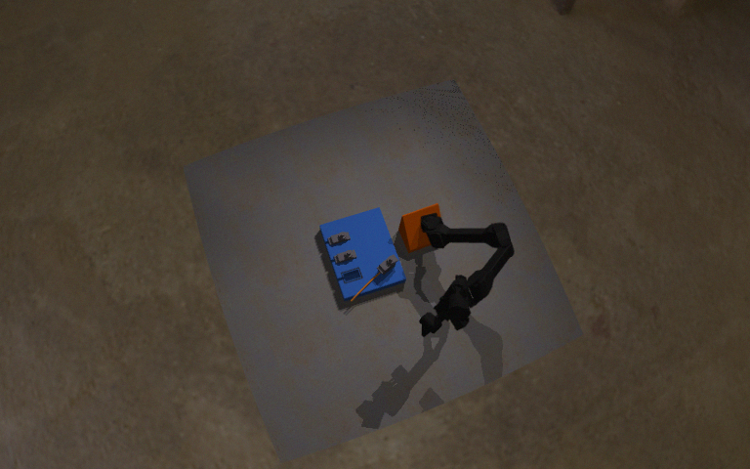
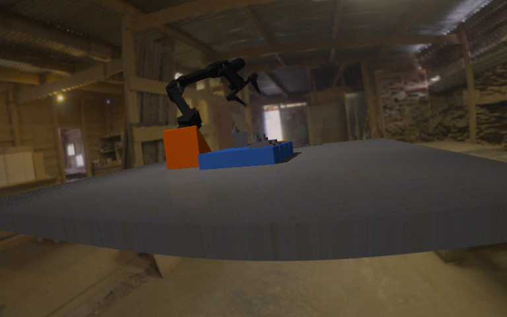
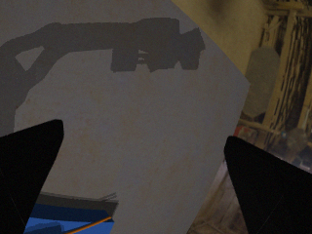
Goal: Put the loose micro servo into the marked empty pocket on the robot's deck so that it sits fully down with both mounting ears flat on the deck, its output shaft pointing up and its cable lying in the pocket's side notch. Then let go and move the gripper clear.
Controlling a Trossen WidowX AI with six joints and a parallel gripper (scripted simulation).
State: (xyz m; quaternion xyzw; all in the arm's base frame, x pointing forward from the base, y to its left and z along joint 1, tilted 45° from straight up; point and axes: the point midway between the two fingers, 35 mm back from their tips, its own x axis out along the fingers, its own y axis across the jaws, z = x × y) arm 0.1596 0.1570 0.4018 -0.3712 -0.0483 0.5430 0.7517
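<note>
My gripper tip is 6 cm short of the deck, 39 cm to the left of it and 24 cm above it.
</note>
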